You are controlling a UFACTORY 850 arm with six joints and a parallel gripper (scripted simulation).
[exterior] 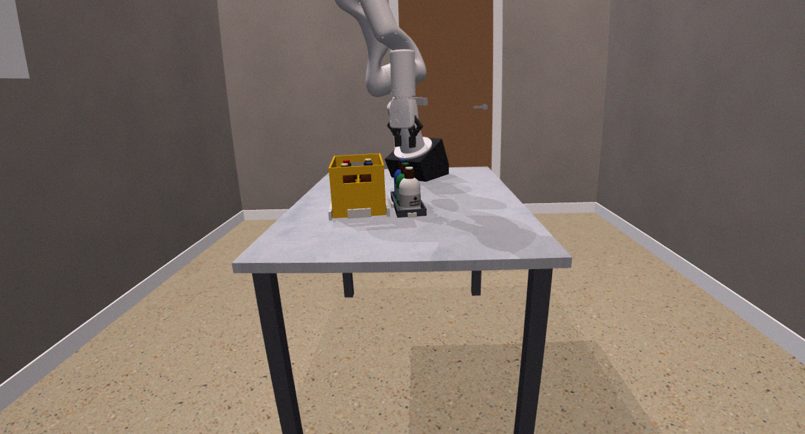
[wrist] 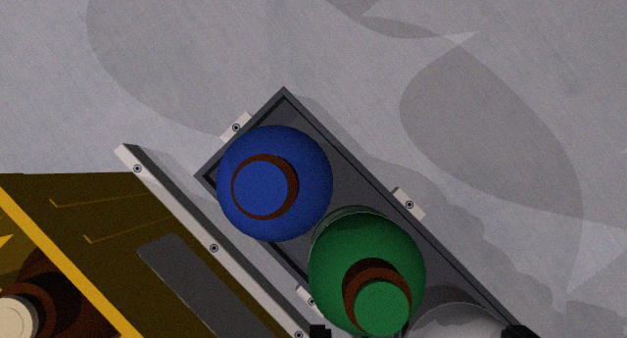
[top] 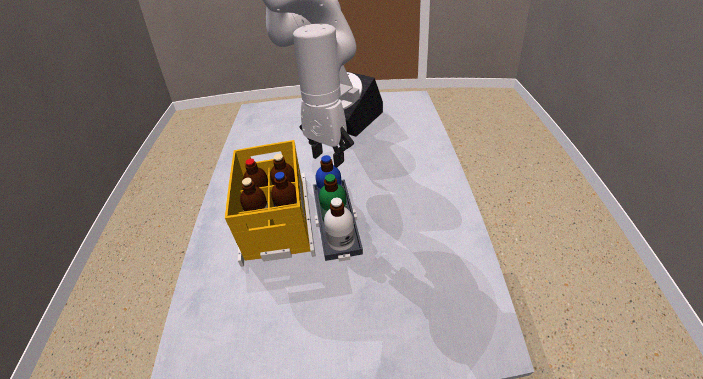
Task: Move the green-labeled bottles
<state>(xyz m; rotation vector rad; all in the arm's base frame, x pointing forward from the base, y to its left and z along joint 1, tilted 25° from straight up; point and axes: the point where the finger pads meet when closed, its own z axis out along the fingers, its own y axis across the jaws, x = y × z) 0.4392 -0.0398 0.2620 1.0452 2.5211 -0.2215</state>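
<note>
Right now my hand is 15 cm above the green-labeled bottle. From my hand the other things lie so: dark tray (22 cm below); then white-labeled bottle (9 cm ahead, 15 cm below); then blue-labeled bottle (8 cm behind, 15 cm below).
</note>
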